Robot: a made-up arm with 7 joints. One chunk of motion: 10 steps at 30 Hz.
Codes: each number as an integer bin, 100 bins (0 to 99) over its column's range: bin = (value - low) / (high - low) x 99, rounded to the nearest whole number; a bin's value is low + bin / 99 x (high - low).
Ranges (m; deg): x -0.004..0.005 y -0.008..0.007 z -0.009..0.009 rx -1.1..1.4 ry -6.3..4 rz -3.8..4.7
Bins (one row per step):
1: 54 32 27 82 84 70
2: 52 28 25 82 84 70
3: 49 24 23 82 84 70
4: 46 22 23 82 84 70
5: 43 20 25 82 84 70
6: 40 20 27 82 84 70
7: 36 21 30 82 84 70
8: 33 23 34 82 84 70
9: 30 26 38 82 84 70
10: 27 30 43 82 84 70
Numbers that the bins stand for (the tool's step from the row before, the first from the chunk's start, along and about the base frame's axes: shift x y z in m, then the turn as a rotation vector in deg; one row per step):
1: 0.00091 -0.00315 -0.00409 0.971 2.439 2.210
2: 0.00073 -0.00376 -0.00445 0.971 2.439 2.210
3: 0.00045 -0.00436 -0.00482 0.971 2.439 2.210
4: 0.00018 -0.00467 -0.00482 0.971 2.439 2.210
5: -0.00009 -0.00497 -0.00445 0.971 2.439 2.210
6: -0.00036 -0.00497 -0.00409 0.971 2.439 2.210
7: -0.00073 -0.00482 -0.00355 0.971 2.439 2.210
8: -0.00100 -0.00452 -0.00282 0.971 2.439 2.210
9: -0.00127 -0.00406 -0.00209 0.971 2.439 2.210
10: -0.00155 -0.00345 -0.00118 0.971 2.439 2.210

